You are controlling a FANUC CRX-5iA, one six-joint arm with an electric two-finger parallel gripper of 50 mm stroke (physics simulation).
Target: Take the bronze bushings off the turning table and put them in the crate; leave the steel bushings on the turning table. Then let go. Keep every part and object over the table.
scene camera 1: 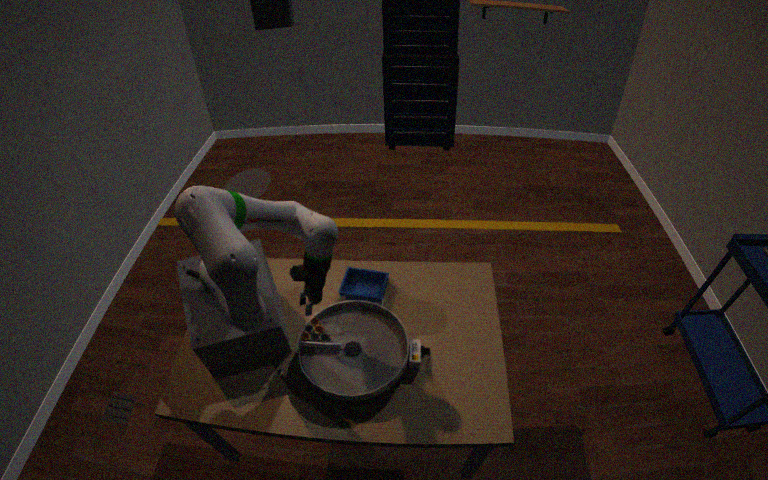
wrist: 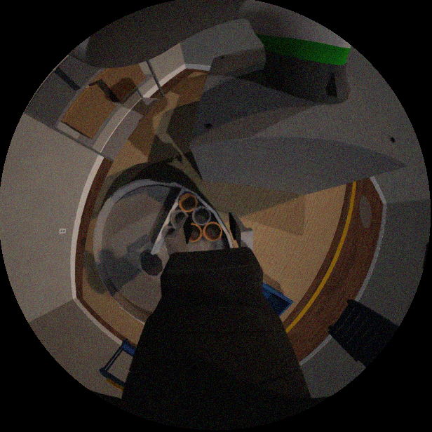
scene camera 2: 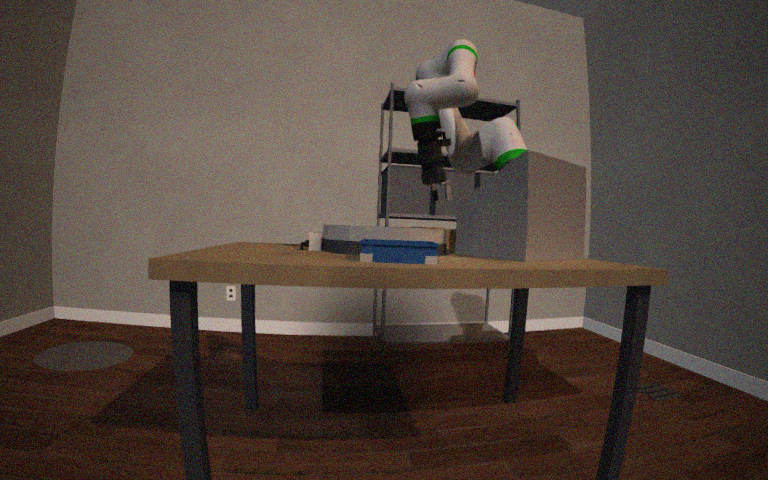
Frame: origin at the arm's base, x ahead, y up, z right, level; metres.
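Seen in the pictures: gripper, fingertip midpoint: (scene camera 1: 305, 309) (scene camera 2: 442, 200); arm's base at its link origin: (scene camera 2: 520, 180).
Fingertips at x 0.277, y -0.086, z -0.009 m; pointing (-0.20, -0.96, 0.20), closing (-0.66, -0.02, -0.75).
Note:
Pixels of each thing's top centre, then the offset from my fingertips to it. "spot": a spot on its surface instead.
- blue crate at its top centre: (scene camera 2: 398, 241) (scene camera 1: 363, 282) dz -0.274, dx +0.152, dy -0.131 m
- divider bar at a spot on its surface: (scene camera 1: 322, 347) spot: dz +0.081, dx +0.073, dy -0.119 m
- small white box at a spot on its surface: (scene camera 2: 314, 241) spot: dz -0.022, dx +0.414, dy -0.151 m
The turning table (scene camera 1: 370, 373) (scene camera 2: 385, 232) (wrist: 127, 212) carries a cluster of bushings beside its divider bar. In the wrist view, one bronze bushing (wrist: 181, 202) is at the top of the cluster; a second bronze bushing (wrist: 200, 234) and a third bronze bushing (wrist: 220, 231) are lower down. Several steel bushings (wrist: 201, 208) stand among them, partly hidden at the left. My gripper (scene camera 1: 305, 305) (scene camera 2: 441, 193) (wrist: 209, 221) is open and empty above the cluster; its left finger partly covers the second bronze bushing. The blue crate (scene camera 1: 362, 296) (scene camera 2: 399, 252) is behind the turning table; what shows of its inside holds no visible bushing.
The wooden table (scene camera 1: 464, 316) (scene camera 2: 283, 273) carries everything. The robot's grey pedestal (scene camera 1: 243, 353) (scene camera 2: 492, 217) stands close to the turning table's bushing side. The divider bar (scene camera 1: 322, 347) (wrist: 165, 227) borders the bushings. A small white box (scene camera 1: 415, 350) (scene camera 2: 314, 241) is at the opposite rim.

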